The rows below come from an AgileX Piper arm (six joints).
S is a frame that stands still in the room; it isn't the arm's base.
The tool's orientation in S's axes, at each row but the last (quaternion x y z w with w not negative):
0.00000, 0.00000, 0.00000, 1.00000
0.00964, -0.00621, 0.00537, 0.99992
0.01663, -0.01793, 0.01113, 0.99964
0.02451, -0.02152, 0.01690, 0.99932
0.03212, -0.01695, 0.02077, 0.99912
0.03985, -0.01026, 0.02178, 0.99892
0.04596, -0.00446, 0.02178, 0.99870
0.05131, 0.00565, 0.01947, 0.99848
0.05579, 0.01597, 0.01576, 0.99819
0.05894, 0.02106, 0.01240, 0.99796
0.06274, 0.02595, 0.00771, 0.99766
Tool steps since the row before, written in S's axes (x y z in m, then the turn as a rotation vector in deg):
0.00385, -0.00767, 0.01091, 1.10, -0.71, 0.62
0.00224, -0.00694, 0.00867, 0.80, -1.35, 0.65
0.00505, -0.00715, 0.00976, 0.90, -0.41, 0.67
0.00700, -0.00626, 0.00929, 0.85, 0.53, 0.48
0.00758, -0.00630, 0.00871, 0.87, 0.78, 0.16
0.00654, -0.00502, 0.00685, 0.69, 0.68, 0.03
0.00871, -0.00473, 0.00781, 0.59, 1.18, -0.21
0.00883, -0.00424, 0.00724, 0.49, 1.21, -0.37
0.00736, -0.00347, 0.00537, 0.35, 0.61, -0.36
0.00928, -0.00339, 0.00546, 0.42, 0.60, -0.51
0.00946, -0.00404, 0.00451, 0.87, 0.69, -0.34
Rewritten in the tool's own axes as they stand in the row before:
0.00385, -0.00767, 0.01091, 1.10, -0.71, 0.62
0.00227, -0.00680, 0.00877, 0.79, -1.35, 0.67
0.00524, -0.00694, 0.00981, 0.91, -0.41, 0.65
0.00719, -0.00604, 0.00929, 0.89, 0.52, 0.42
0.00762, -0.00605, 0.00885, 0.91, 0.75, 0.08
0.00647, -0.00475, 0.00711, 0.72, 0.65, -0.04
0.00858, -0.00437, 0.00815, 0.64, 1.13, -0.32
0.00859, -0.00381, 0.00775, 0.54, 1.15, -0.49
0.00708, -0.00306, 0.00597, 0.38, 0.56, -0.41
0.00896, -0.00293, 0.00622, 0.46, 0.53, -0.56
0.00914, -0.00356, 0.00547, 0.90, 0.63, -0.38

